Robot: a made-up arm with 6 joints. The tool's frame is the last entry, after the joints. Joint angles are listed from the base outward. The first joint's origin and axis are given. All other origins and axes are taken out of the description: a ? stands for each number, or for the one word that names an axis. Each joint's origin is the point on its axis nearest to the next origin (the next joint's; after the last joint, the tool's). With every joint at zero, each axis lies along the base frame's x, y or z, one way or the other. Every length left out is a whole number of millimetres.
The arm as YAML. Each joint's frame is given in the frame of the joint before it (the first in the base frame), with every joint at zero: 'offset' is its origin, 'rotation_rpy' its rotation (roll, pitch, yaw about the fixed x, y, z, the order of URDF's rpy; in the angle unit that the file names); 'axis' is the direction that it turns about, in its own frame. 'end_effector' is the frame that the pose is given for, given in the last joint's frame.
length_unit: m
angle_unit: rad
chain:
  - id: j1
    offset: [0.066, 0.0, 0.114]
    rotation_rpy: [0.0, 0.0, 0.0]
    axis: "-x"
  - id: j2
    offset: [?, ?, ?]
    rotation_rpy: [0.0, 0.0, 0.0]
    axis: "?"
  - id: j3
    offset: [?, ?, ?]
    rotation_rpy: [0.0, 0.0, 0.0]
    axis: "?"
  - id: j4
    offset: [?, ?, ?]
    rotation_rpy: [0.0, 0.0, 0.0]
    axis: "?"
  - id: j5
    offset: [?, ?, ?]
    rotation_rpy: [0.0, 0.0, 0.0]
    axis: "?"
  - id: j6
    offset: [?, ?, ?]
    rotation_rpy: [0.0, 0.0, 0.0]
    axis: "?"
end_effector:
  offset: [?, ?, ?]
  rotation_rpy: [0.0, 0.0, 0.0]
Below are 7 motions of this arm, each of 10 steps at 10 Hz.
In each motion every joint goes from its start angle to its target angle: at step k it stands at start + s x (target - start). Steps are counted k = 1, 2, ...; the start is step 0. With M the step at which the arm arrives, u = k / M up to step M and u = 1 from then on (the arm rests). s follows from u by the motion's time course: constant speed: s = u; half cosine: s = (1 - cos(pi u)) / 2; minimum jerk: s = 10 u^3 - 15 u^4 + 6 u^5.
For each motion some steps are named. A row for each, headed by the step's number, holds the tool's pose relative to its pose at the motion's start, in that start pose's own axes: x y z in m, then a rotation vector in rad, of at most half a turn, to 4 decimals.
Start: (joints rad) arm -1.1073 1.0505 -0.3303 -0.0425 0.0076 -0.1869
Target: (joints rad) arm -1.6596 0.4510 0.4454 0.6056 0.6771 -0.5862
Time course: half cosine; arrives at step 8
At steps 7, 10:
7: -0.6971 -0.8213 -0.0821 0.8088 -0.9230 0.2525
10: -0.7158 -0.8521 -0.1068 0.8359 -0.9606 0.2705

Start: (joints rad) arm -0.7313 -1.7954 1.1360 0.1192 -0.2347 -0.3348
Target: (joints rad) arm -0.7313 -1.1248 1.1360 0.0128 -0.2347 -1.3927
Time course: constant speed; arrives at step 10
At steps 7, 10:
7: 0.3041 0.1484 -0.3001 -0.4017 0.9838 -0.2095
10: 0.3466 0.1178 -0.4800 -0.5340 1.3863 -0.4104

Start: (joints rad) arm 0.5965 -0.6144 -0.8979 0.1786 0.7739 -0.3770
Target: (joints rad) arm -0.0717 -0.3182 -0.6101 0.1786 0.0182 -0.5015
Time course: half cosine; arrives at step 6
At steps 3, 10:
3: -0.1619 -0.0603 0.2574 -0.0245 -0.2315 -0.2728
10: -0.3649 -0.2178 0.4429 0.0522 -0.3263 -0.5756

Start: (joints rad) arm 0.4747 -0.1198 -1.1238 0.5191 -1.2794 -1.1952
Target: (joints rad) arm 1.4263 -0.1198 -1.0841 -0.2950 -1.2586 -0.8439
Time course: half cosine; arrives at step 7
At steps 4, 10:
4: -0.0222 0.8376 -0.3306 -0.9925 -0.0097 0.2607
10: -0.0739 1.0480 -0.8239 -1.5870 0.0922 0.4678

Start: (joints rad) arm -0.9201 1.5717 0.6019 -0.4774 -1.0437 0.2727
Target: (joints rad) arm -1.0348 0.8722 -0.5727 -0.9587 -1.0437 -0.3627
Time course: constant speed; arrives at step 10
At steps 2, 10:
2: -0.1015 0.1087 0.0375 -0.0480 -0.1083 0.1172
10: -0.3351 0.6267 -0.2634 -0.7345 -0.3753 0.1521

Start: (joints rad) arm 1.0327 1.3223 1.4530 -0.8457 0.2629 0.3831
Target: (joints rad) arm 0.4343 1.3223 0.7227 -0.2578 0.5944 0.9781
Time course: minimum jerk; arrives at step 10
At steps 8, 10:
8: -0.2852 0.0306 0.1550 0.4258 -0.3781 1.0910
10: -0.2833 0.0122 0.1663 0.4882 -0.3674 1.1427

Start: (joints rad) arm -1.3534 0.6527 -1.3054 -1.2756 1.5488 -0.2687
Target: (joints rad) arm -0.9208 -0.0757 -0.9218 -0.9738 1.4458 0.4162
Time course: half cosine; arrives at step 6
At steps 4, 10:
4: -0.1956 0.1193 0.2139 0.0473 -1.2508 0.1118
10: -0.2355 0.1454 0.1998 -0.0070 -1.6648 0.1539

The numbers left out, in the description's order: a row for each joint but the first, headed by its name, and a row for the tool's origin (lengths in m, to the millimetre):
j2: xyz 0.0 0.098 0.36, axis +y
j3: xyz -0.339 0.0 0.06, axis -z
j4: xyz -0.091 0.246 0.0, axis -y
j5: xyz 0.427 0.0 0.091, axis +x
j6: xyz 0.0 0.122 0.06, axis -y
tool: xyz 0.062 0.0 0.323

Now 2 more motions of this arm.
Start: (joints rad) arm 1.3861 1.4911 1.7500 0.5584 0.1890 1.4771
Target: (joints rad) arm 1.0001 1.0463 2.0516 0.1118 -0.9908 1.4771
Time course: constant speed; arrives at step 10
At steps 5, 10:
5: -0.1661 0.0065 -0.1805 -0.0552 0.3190 0.3786
10: -0.3762 0.0352 -0.2824 0.1537 0.6695 0.7633

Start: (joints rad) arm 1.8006 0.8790 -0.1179 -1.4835 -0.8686 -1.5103
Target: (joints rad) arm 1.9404 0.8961 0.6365 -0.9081 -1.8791 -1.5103
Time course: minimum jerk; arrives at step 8
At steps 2, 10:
2: -0.0343 -0.0555 0.0067 0.0560 -0.0190 -0.0204
10: 0.0354 -0.5998 -0.0946 0.5860 0.2856 -0.2296

